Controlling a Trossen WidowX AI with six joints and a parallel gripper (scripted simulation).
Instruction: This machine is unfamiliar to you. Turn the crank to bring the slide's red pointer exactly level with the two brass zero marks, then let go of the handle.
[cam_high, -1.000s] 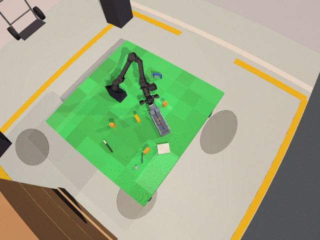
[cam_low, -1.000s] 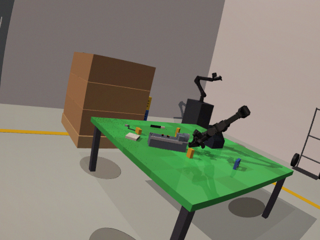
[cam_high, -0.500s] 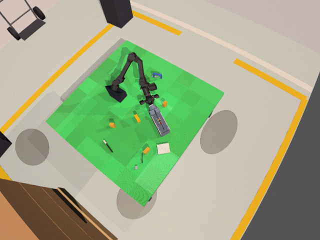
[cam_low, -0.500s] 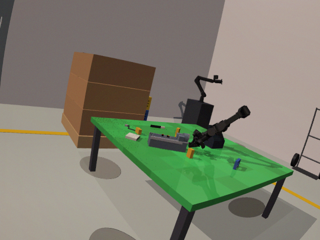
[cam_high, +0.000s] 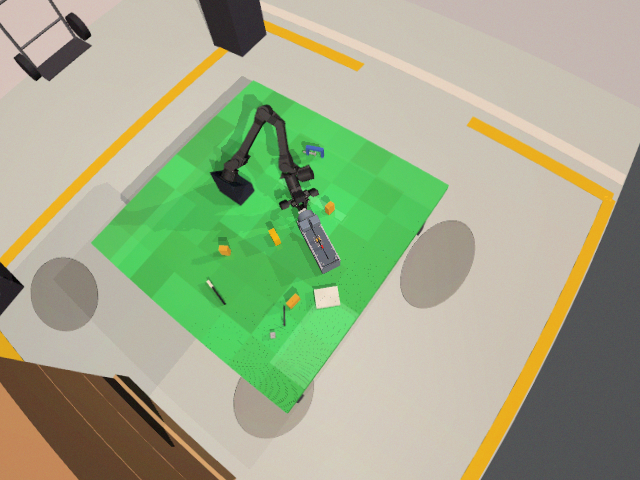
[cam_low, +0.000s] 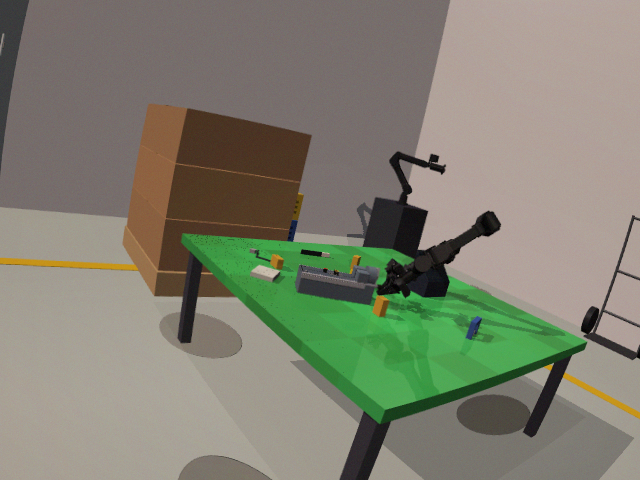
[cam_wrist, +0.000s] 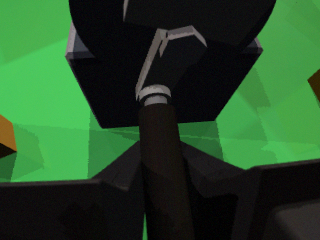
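My gripper tip is now 20 mm past the dark handle, 10 mm to the right of it and 30 mm below it. From my gripper tip the other things lie so: blue bracket (180 mm behind, 330 mm to the left); red pointer (170 mm ahead, 110 mm to the right, 50 mm above); white pad (300 mm ahead, 270 mm to the right, 20 mm below).
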